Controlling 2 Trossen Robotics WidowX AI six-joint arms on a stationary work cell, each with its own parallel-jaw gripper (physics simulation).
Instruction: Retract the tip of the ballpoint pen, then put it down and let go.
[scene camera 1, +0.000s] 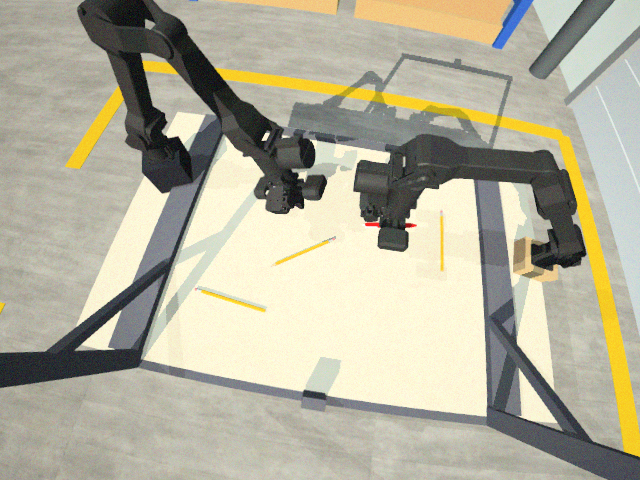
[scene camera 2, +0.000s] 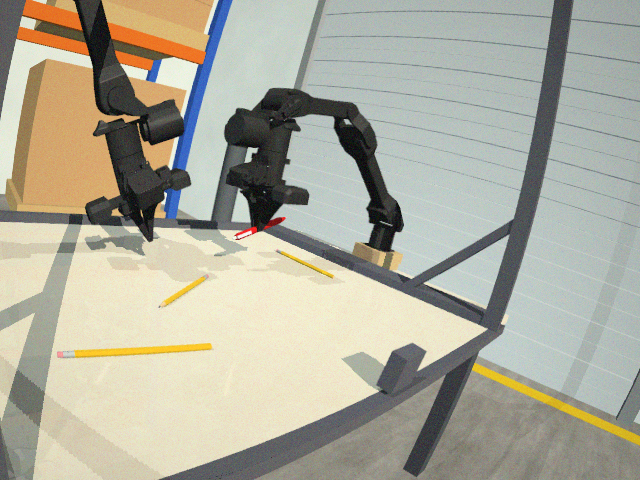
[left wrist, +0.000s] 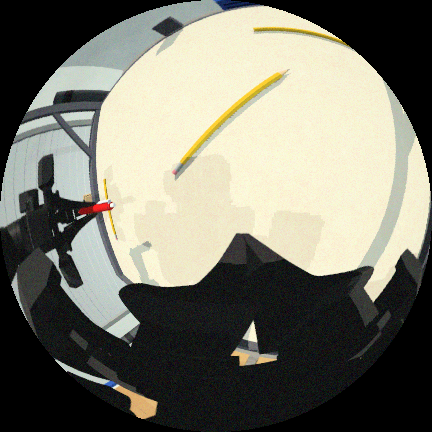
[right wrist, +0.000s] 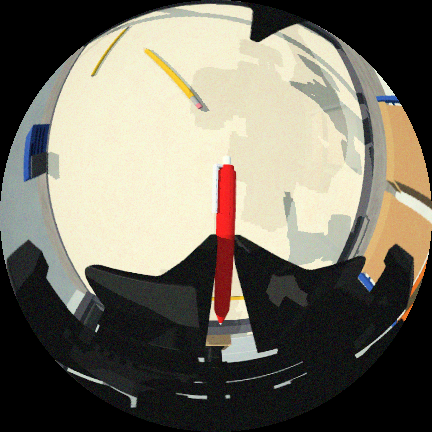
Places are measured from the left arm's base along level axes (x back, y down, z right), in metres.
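Pixels of known places: left gripper, between the fingertips: (scene camera 1: 302, 207) (scene camera 2: 150, 241) (left wrist: 240, 238) (right wrist: 253, 40); right gripper, between the fingertips: (scene camera 1: 385, 225) (scene camera 2: 256, 230) (left wrist: 95, 207) (right wrist: 224, 240); left arm's base, origin of its link: (scene camera 1: 160, 153); right arm's base, origin of its link: (scene camera 1: 541, 257) (scene camera 2: 379, 248) (right wrist: 212, 347).
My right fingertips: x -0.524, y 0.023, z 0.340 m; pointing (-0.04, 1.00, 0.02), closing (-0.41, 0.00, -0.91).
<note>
For each thing: its top centre in the pictures, then the offset to it from my right fingertips. "spot": a spot on its surface instead.
- red pen, a spot on its surface: (right wrist: 226, 200) (left wrist: 99, 207) (scene camera 2: 245, 230) (scene camera 1: 374, 224) spot: dx +0.026, dy +0.001, dz -0.011 m
- dark block, centre of its top: (scene camera 2: 408, 349) (scene camera 1: 313, 403) dx +0.275, dy +0.026, dz +0.335 m
The red pen (scene camera 1: 372, 224) (scene camera 2: 245, 233) (left wrist: 96, 208) (right wrist: 226, 200) is held above the table, gripped near its middle. Its white button and clip point toward the left gripper's side; its pointed end faces the other way. In the right wrist view the button sticks out of the top, and a tiny pale point seems to show at the tip. My right gripper (scene camera 2: 260, 228) (right wrist: 224, 240) is shut on the pen. My left gripper (scene camera 2: 149, 239) (left wrist: 240, 238) is shut and empty, pointing down above the table, apart from the pen and to its left in both scene views.
Three yellow pencils lie on the table: one between the grippers and the front (scene camera 1: 305, 251) (scene camera 2: 184, 290) (left wrist: 230, 112) (right wrist: 170, 74), one at the left (scene camera 1: 231, 299) (scene camera 2: 142, 350), one right of the pen (scene camera 1: 442, 242) (scene camera 2: 305, 263). A dark block (scene camera 1: 314, 400) (scene camera 2: 402, 367) stands at the table's edge.
</note>
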